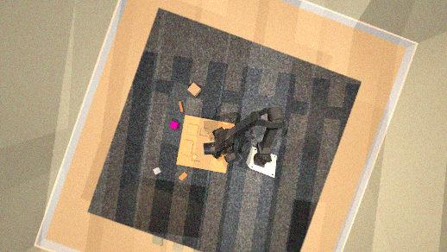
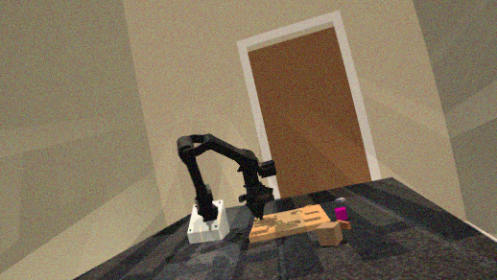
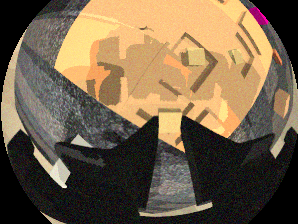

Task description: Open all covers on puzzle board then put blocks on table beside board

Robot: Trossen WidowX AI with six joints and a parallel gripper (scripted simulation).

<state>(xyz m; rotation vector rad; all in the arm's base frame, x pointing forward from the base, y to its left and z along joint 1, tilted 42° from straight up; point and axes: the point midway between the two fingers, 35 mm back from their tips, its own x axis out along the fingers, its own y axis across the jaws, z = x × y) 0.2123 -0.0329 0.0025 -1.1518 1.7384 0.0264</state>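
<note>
Right now the tan wooden puzzle board is 11 cm ahead of my gripper tip, 3 cm to the left of it and 3 cm below it. The rest, counted from my gripper tip: tan cube 27 cm ahead, 23 cm to the right, 2 cm below; magenta block 31 cm ahead, 3 cm below; orange block 31 cm ahead, 12 cm to the right, 4 cm below.
</note>
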